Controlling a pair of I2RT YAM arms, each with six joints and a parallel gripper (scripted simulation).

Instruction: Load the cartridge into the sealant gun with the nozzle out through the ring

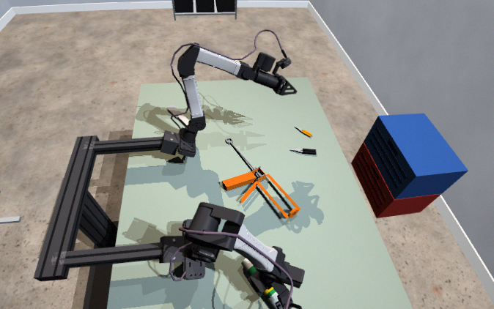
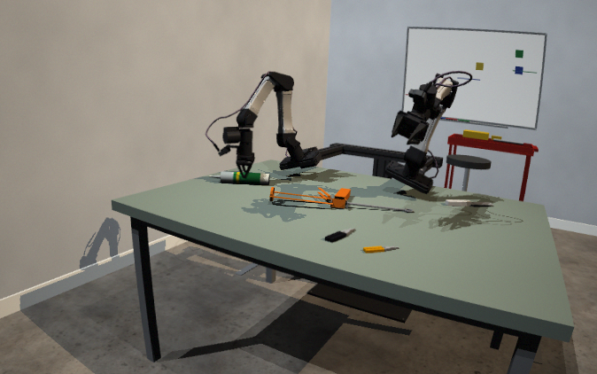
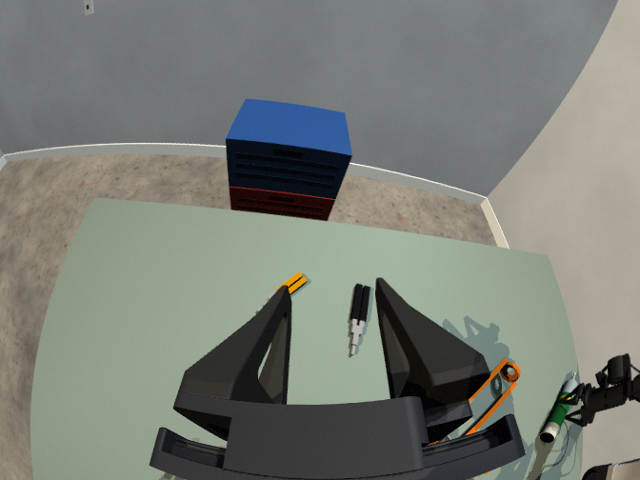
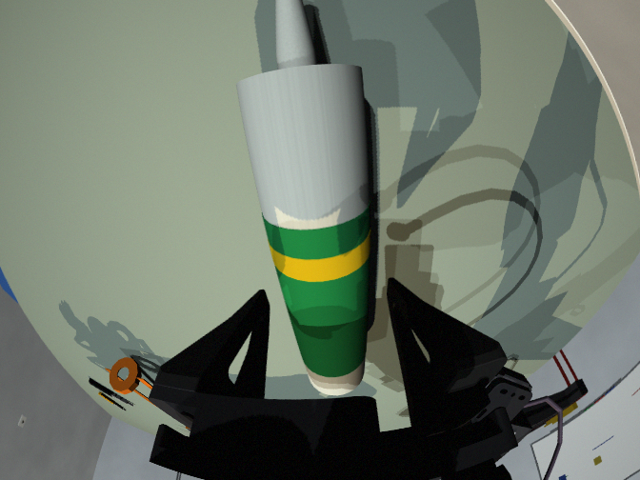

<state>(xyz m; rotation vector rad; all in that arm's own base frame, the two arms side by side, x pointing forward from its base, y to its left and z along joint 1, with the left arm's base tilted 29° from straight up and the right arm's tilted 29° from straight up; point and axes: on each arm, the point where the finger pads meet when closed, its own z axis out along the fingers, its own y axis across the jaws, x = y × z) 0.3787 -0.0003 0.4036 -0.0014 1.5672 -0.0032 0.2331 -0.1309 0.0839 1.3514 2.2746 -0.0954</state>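
Observation:
Right now my right hand is 20 mm to the left of the cartridge, 20 mm above it and 10 mm short of it. Also, from my right hand: grey thumb plate 510 mm to the left, 80 mm ahead, 20 mm below; then plunger rod 600 mm to the left, 30 mm below, 30 mm ahead; then orange sealant gun 480 mm to the left, 50 mm ahead, 20 mm below.

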